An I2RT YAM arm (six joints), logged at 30 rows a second.
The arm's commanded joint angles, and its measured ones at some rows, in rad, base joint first. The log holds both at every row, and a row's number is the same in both.
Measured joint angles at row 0:
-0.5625 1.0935 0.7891 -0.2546 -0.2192 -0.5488
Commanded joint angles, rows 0 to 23:
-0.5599 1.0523 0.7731 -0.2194 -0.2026 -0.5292
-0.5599 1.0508 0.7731 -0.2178 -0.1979 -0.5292
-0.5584 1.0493 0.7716 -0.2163 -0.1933 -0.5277
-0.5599 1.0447 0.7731 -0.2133 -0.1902 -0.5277
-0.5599 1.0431 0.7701 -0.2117 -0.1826 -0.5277
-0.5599 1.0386 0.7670 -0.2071 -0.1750 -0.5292
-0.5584 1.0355 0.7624 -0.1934 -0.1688 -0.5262
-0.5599 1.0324 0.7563 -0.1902 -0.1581 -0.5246
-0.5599 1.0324 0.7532 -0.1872 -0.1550 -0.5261
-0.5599 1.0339 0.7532 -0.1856 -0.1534 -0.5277
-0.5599 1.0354 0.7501 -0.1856 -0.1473 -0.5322
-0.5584 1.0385 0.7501 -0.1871 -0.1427 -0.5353
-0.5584 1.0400 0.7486 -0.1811 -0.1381 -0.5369
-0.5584 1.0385 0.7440 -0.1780 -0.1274 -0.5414
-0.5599 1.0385 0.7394 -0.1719 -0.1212 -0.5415
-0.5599 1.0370 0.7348 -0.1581 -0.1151 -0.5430
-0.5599 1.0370 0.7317 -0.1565 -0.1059 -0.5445
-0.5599 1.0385 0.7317 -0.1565 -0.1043 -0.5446
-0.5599 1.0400 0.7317 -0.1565 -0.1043 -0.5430
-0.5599 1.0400 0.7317 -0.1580 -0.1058 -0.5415
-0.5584 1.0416 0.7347 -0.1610 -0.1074 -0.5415
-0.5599 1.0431 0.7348 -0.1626 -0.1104 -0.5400
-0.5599 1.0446 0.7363 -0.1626 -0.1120 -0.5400
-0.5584 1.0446 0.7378 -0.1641 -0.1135 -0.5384
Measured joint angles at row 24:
-0.5610 1.0573 0.7437 -0.1978 -0.1169 -0.5468
